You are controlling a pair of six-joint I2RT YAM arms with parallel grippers.
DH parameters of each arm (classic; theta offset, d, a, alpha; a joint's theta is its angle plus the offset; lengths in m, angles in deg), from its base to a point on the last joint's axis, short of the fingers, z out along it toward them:
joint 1: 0 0.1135 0.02 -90
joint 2: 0 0 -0.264 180
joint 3: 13.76 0 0.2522 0
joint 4: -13.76 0 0.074 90
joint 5: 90 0 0 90
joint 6: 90 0.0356 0 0
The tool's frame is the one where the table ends.
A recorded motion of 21 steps. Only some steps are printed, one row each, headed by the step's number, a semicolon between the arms.
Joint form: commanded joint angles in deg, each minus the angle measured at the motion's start. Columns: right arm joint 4, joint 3, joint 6, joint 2, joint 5, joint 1; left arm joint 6, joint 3, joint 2, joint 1, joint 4, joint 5.
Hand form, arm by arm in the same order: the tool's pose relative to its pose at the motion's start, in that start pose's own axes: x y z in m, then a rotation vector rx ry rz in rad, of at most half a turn. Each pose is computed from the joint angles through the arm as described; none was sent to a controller.
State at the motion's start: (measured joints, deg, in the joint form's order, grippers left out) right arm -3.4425 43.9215 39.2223 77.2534 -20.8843 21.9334; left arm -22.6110 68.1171 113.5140 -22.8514 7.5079 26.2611
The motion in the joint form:
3: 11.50 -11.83 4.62 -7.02 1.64 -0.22; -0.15 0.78 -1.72 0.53 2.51 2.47
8: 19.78 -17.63 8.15 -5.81 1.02 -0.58; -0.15 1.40 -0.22 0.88 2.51 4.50
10: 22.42 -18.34 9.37 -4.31 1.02 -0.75; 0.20 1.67 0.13 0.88 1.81 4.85
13: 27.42 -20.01 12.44 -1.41 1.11 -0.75; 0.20 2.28 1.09 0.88 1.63 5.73
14: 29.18 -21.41 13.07 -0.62 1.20 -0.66; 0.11 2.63 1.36 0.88 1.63 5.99
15: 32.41 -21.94 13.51 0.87 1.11 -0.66; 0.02 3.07 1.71 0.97 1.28 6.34
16: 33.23 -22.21 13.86 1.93 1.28 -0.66; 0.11 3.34 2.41 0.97 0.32 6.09
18: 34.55 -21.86 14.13 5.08 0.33 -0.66; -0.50 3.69 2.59 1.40 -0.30 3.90
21: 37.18 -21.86 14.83 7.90 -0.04 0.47; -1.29 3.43 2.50 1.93 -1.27 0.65
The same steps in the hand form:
3: 0.0282 -0.0188 -0.0141 -0.0494 -0.1037 0.0425; -0.0159 -0.0089 -0.0102 0.0637 -0.0601 0.0330
8: 0.0440 -0.0365 -0.0075 -0.0715 -0.1142 0.0988; -0.0143 -0.0035 -0.0048 0.0870 -0.0369 0.0239
10: 0.0451 -0.0404 -0.0035 -0.0762 -0.1207 0.1189; -0.0132 -0.0025 -0.0033 0.0880 -0.0238 0.0236
13: 0.0499 -0.0483 0.0043 -0.0834 -0.1248 0.1698; -0.0124 -0.0005 0.0008 0.0991 -0.0103 0.0195
14: 0.0556 -0.0534 0.0064 -0.0787 -0.1194 0.1828; -0.0133 -0.0005 0.0018 0.1038 -0.0096 0.0187
15: 0.0559 -0.0552 0.0095 -0.0944 -0.1318 0.1828; -0.0140 0.0004 0.0028 0.1069 -0.0043 0.0142
16: 0.0576 -0.0580 0.0121 -0.0868 -0.1279 0.1923; -0.0112 0.0034 0.0060 0.0949 0.0134 0.0037
18: 0.0595 -0.0628 0.0202 -0.0809 -0.0987 0.2052; -0.0131 0.0077 0.0053 0.0524 0.0011 -0.0152
21: 0.0640 -0.0634 0.0285 -0.0922 -0.0766 0.2081; -0.0125 0.0139 0.0033 -0.0124 -0.0097 -0.0437

